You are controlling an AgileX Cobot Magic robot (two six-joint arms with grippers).
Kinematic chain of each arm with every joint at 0, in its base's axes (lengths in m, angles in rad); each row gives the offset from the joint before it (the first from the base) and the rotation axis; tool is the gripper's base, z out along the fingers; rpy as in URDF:
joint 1: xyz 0 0 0.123 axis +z
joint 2: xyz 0 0 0 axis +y
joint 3: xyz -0.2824 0 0.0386 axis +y
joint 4: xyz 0.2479 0 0.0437 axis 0.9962 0 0.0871
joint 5: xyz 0 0 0 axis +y
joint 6: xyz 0.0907 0 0.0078 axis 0.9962 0 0.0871
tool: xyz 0 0 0 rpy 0 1.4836 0
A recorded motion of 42 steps. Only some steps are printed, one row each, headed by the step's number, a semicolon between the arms.
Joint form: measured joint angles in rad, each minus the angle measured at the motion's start. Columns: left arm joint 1, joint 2, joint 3, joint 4, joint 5, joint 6; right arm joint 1, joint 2, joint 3, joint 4, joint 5, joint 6.
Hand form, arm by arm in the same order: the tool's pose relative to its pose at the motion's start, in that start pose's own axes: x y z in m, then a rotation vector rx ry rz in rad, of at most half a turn. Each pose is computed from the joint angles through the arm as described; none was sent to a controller.
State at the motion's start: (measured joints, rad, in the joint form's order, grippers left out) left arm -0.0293 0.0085 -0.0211 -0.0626 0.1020 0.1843; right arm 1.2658 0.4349 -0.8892 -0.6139 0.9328 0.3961
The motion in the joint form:
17: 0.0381 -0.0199 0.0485 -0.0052 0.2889 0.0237; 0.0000 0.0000 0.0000 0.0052 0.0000 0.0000
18: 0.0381 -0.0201 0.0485 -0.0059 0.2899 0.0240; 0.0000 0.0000 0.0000 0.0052 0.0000 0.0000
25: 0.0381 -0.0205 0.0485 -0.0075 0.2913 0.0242; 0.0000 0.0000 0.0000 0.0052 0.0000 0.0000
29: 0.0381 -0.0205 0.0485 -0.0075 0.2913 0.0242; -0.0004 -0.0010 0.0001 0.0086 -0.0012 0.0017
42: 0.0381 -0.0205 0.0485 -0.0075 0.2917 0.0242; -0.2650 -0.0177 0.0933 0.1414 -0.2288 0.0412
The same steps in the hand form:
17: 0.0408 -0.0048 -0.0040 0.0239 0.3163 0.0119; 0.0001 0.0004 0.0000 -0.0039 0.0016 0.0031
18: 0.0409 -0.0048 -0.0041 0.0243 0.3171 0.0115; 0.0001 0.0004 0.0000 -0.0039 0.0016 0.0031
25: 0.0409 -0.0049 -0.0041 0.0249 0.3179 0.0101; 0.0001 0.0004 0.0000 -0.0039 0.0016 0.0031
29: 0.0409 -0.0049 -0.0041 0.0249 0.3179 0.0101; 0.0002 0.0005 -0.0002 -0.0065 0.0008 0.0073
42: 0.0410 -0.0049 -0.0041 0.0250 0.3183 0.0101; 0.0099 0.0060 0.0087 0.0734 -0.0807 0.1664

